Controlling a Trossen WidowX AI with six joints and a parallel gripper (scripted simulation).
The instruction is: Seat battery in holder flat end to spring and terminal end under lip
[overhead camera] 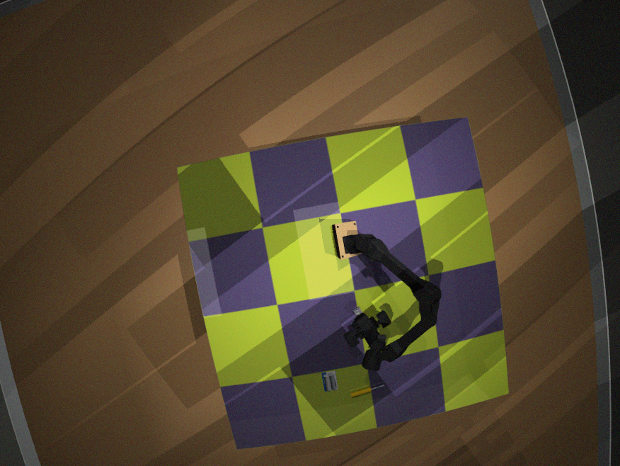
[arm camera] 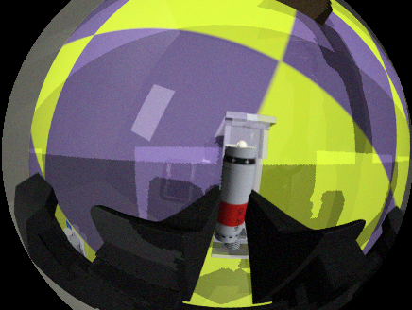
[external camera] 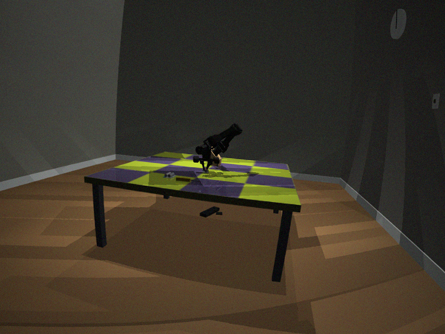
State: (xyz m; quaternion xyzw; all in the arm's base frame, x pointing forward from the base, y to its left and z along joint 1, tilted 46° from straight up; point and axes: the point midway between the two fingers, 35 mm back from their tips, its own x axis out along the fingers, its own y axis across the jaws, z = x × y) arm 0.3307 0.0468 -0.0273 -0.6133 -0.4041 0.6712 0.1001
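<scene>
The battery lies 10 mm above my gripper tip. From my gripper tip the other things lie so: yellow-handled screwdriver 320 mm ahead, 10 mm to the right; then blister pack of spare cells 250 mm ahead, 180 mm to the right; then black remote 290 mm ahead, 120 mm to the left, 200 mm below.
</scene>
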